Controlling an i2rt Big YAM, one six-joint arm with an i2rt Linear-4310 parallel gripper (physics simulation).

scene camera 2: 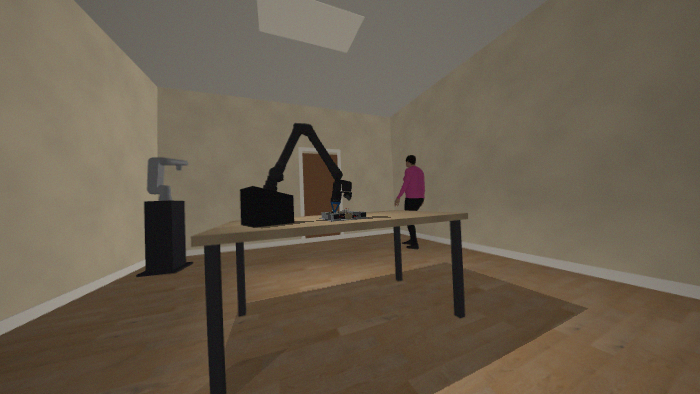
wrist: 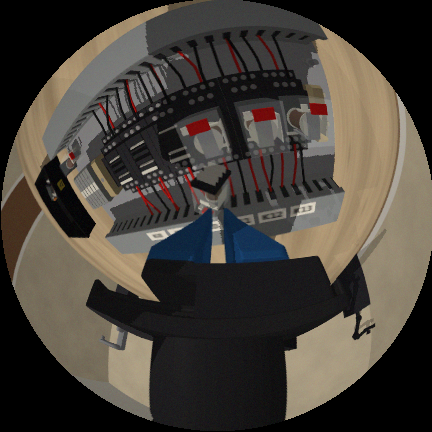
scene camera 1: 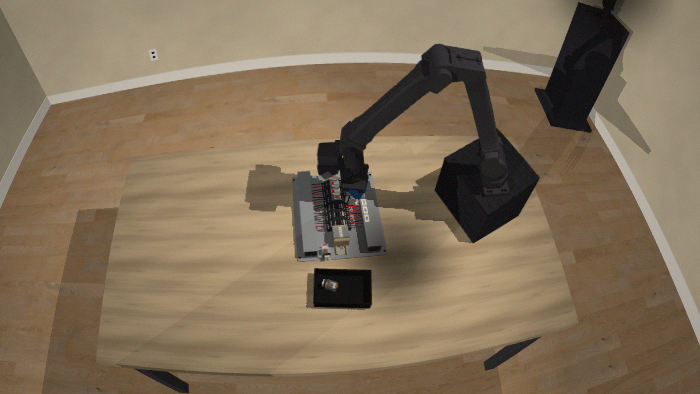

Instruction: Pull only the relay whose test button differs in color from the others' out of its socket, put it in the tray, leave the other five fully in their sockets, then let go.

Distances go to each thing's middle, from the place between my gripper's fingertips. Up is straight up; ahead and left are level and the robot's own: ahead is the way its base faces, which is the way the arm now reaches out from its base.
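Scene:
The grey relay panel [scene camera 1: 357,248] is there for me to see, 3 cm to the left of my hand, 5 cm below it and 6 cm ahead of it.

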